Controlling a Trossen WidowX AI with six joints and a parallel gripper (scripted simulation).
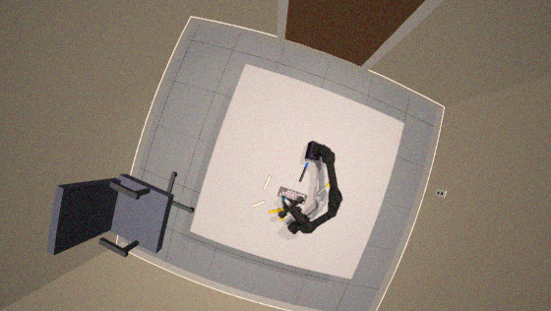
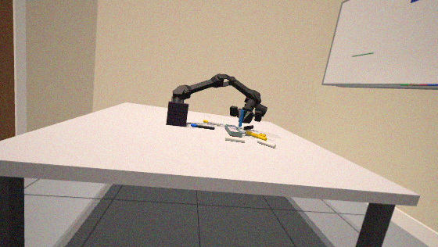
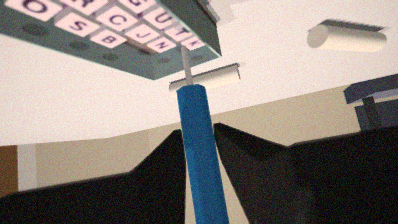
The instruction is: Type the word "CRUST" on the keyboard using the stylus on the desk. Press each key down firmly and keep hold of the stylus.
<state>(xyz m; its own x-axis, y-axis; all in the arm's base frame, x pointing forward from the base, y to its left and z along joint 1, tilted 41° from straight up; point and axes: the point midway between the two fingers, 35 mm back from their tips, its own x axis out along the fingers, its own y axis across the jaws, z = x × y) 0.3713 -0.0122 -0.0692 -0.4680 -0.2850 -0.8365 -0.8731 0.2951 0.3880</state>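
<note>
Now: gripper tip 110 mm short of the yellow pen, 70 mm above it and 20 mm to the right of it. Also, from my gripper tip: stylus tip: 50 mm below; blue-and-black pen: 220 mm behind, 80 mm to the left, 70 mm below; blue stylus: 10 mm below.
</note>
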